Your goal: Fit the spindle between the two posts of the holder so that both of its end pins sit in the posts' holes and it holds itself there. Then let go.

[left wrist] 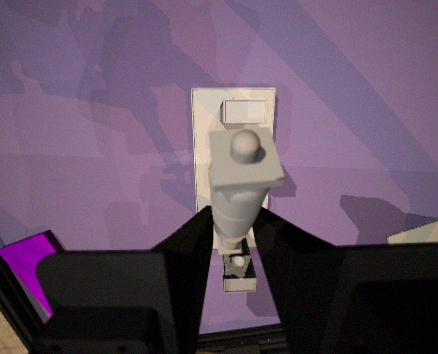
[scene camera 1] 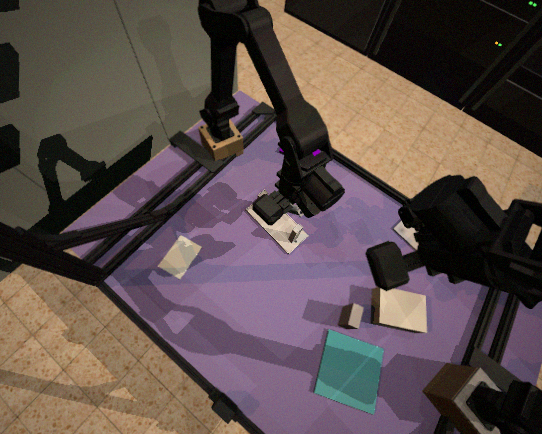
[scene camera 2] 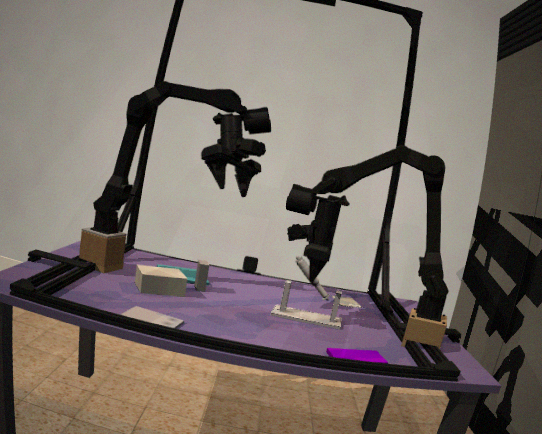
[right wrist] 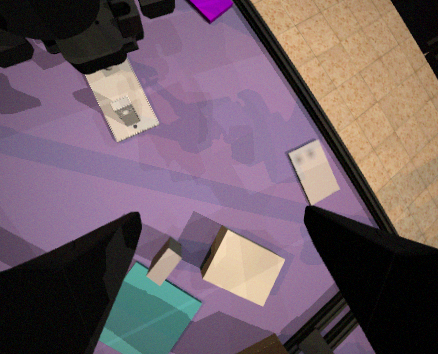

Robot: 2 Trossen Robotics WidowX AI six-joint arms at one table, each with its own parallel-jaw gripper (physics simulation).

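Frame: origin at the left arm's base, x right, y back, z down, level; millimetres.
Where they show: left gripper, between the fingertips: [left wrist: 232,212] [scene camera 1: 285,208] [scene camera 2: 311,280]; right gripper, between the fingertips: [scene camera 1: 400,243] [scene camera 2: 233,193] [right wrist: 223,216]; left arm's base, origin of its link: [scene camera 1: 220,132] [scene camera 2: 429,316]; right arm's base, origin of its link: [scene camera 1: 485,405] [scene camera 2: 104,230].
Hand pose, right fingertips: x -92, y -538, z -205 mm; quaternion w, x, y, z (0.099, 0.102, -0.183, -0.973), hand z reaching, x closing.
Each offset is from my right fingertips to the top centre of the thing.
The pale spindle [scene camera 2: 306,267] [left wrist: 237,207] is steeply tilted. Its upper end, with a square collar and round pin, points up toward the left wrist camera. My left gripper [scene camera 2: 313,280] [left wrist: 232,212] is shut on its body above the holder. The white holder {dy +226, dx +81, dz +274 mm} [scene camera 1: 272,229] [scene camera 2: 305,316] [left wrist: 202,150] [right wrist: 145,112] stands upright on the table with two posts. The spindle's lower end is close to one post in scene camera 2; whether they touch is unclear. The upper pin is clear of the posts. My right gripper [scene camera 2: 233,191] [right wrist: 223,216] is open, empty and high above the table.
A teal mat {dy -184, dx +135, dz +273 mm} [scene camera 1: 347,375], a cream block {dy -142, dx -54, dz +233 mm} [scene camera 1: 402,311] [right wrist: 245,267] and a small upright block {dy -85, dx +70, dz +207 mm} [scene camera 1: 354,316] lie away from the holder. A pale plate {dy +275, dx +358, dz +280 mm} [scene camera 1: 180,256], a white plate {dy -20, dx -264, dz +277 mm} [scene camera 2: 152,317] [right wrist: 315,175] and a magenta plate {dy +404, dx -124, dz +273 mm} [scene camera 2: 356,355] lie flat.
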